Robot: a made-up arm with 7 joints.
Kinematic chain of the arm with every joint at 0, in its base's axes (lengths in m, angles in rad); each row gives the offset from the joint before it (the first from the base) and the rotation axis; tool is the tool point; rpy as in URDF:
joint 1: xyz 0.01 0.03 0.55 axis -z
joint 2: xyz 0 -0.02 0.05 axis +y
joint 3: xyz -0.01 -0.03 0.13 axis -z
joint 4: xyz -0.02 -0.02 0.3 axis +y
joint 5: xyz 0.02 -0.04 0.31 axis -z
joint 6: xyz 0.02 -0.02 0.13 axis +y
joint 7: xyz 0.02 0 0.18 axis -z
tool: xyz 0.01 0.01 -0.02 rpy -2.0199 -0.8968 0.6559
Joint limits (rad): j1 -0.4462..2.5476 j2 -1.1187..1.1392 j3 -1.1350..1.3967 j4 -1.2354..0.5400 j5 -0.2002..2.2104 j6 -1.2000..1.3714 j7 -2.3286..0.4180
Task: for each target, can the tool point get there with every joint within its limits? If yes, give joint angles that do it. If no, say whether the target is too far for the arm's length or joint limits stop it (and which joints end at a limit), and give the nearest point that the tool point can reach.
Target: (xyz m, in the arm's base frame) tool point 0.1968 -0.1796 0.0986
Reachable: no: joint limits stop it (at a limit: joint 1, joint 2, joint 4, joint 5, joint 6, joint 7) | nearest point 0.6579 0.1703 0.4287 | short by 0.666 m
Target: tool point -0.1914 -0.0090 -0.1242
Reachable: no: joint limits stop it (at a limit: joint 2, joint 4, joint 5, joint 6, joint 7) | nearest point -0.6350 -0.0949 0.3437 | short by 0.650 m
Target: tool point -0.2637 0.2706 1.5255
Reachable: yes | joints 1.6964 -0.1005 -0.2963 -0.3353 1.4612 0.8943 -1.5346
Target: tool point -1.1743 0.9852 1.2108
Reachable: no: too far | nearest point -0.7443 0.6384 0.9929 | short by 0.594 m
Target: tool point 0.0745 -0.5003 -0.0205
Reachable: no: joint limits stop it (at a limit: joint 2, joint 4, joint 6, joint 7) | nearest point 0.1063 -0.7621 0.5499 | short by 0.628 m
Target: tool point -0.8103 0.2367 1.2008
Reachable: yes | joints 0.3031 -0.8640 0.9961 -0.1180 0.0483 -0.1018 -0.6877
